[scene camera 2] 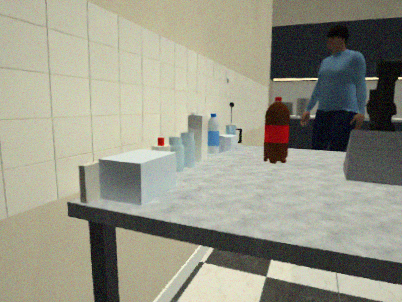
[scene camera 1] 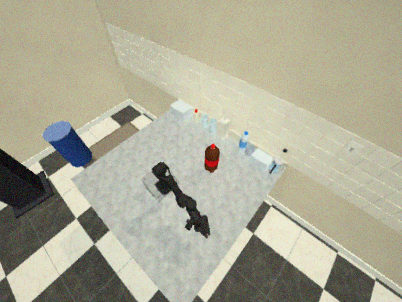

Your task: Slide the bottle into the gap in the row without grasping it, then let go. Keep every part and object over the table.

In view: a tall carton point(scene camera 2: 198, 124) and a white box point(scene camera 2: 136, 177).
